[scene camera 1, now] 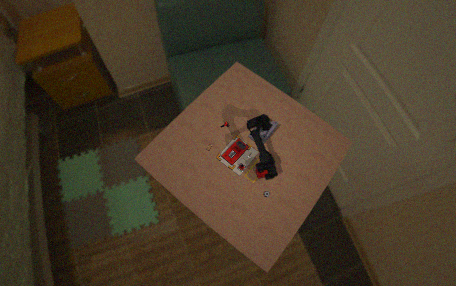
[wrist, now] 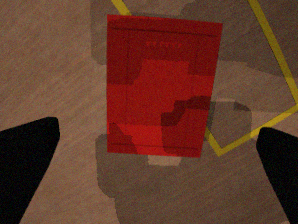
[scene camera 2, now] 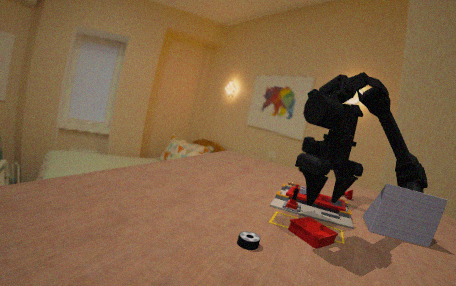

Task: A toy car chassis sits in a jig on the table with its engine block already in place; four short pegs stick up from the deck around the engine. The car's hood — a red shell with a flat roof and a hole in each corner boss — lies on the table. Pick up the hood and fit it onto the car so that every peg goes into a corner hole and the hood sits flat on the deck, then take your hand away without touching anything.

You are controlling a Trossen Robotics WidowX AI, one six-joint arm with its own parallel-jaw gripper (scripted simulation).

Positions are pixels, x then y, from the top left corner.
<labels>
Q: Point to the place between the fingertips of my gripper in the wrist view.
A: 160,132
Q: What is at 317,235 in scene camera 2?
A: A red hood.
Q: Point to a red hood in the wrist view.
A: At 160,73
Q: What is my gripper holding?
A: Nothing.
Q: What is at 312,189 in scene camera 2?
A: My gripper.
</labels>
